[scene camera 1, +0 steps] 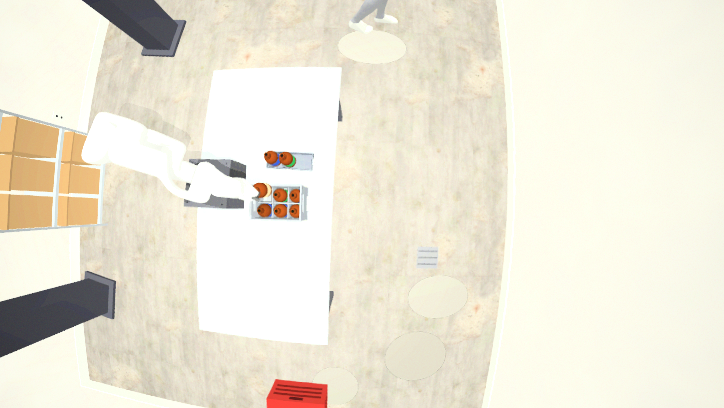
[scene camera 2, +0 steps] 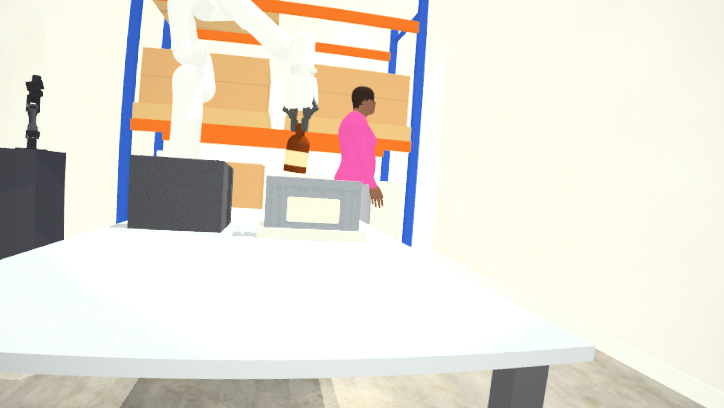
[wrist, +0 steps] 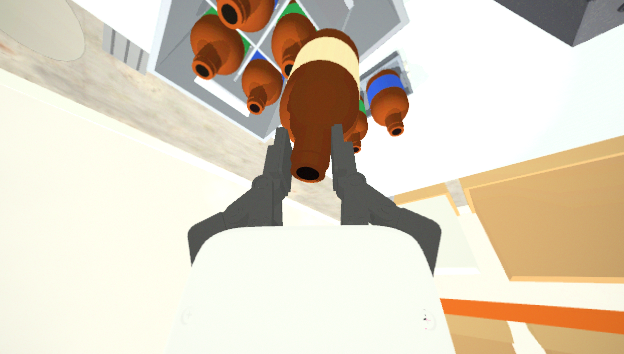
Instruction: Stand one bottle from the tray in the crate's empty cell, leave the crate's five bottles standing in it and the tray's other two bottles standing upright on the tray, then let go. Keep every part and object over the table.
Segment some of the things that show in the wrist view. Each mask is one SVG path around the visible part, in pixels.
The gripper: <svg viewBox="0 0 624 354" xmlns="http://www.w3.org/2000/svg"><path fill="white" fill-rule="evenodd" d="M442 229L434 220L404 207L398 207L392 200L367 183L366 177L362 173L357 172L353 142L344 142L342 124L331 126L333 191L336 191L337 197L341 199L340 225L283 226L282 200L285 199L285 196L288 196L288 192L291 192L292 174L290 169L292 163L290 157L293 149L288 130L285 127L277 127L274 144L269 145L267 148L263 174L257 176L252 181L251 189L231 203L225 211L220 211L194 224L188 230L187 240L191 271L184 286L163 354L456 354L433 280Z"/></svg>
A blue-labelled bottle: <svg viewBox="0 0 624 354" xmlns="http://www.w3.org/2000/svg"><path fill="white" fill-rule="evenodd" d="M384 69L369 79L366 92L373 120L378 125L386 127L390 136L397 137L404 132L403 120L408 114L410 103L397 72L391 69Z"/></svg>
A cream-labelled brown bottle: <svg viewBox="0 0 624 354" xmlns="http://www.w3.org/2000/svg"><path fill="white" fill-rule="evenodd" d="M333 28L317 30L305 39L280 99L280 122L282 127L288 130L290 140L294 143L290 157L292 163L290 172L294 178L307 183L320 182L326 176L331 157L331 126L342 124L344 142L346 142L353 134L359 119L360 68L358 50L353 40L347 34Z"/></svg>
A blue-labelled bottle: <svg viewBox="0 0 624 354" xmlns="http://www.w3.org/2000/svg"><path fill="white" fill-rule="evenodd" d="M258 50L246 65L241 79L242 89L248 98L247 109L255 115L261 114L265 106L272 105L279 99L285 78Z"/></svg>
A green-labelled bottle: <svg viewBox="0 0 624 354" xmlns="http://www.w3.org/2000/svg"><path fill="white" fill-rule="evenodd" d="M213 7L193 25L190 33L191 47L195 54L192 69L198 77L204 80L211 80L216 74L230 75L236 72L251 45L236 29L230 29L224 25L218 16L217 10Z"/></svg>
